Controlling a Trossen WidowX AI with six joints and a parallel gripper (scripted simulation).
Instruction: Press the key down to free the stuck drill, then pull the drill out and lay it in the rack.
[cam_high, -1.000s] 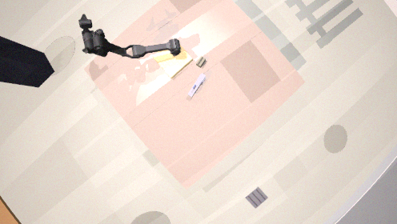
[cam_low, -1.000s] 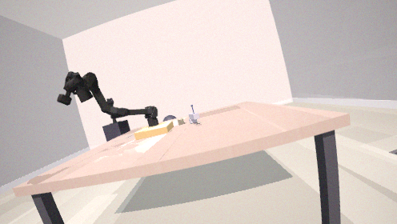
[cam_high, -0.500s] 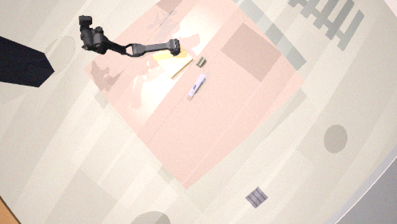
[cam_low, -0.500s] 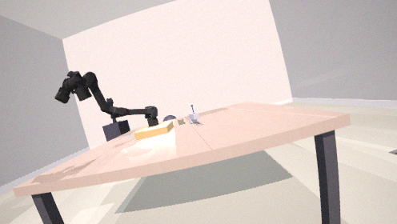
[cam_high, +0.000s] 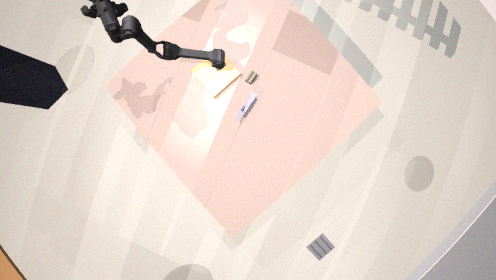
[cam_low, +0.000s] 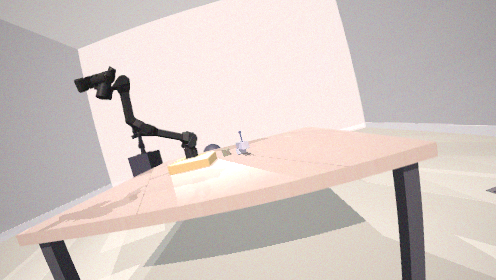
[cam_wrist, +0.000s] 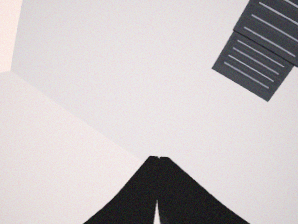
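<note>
My gripper tip is now 680 mm short of the dark blue key, 460 mm above it and 180 mm to the right of it. From my gripper tip the other things lie so: dark block (540 mm below, 540 mm ahead, 340 mm to the left); then drill (660 mm ahead, 510 mm below, 230 mm to the left).
</note>
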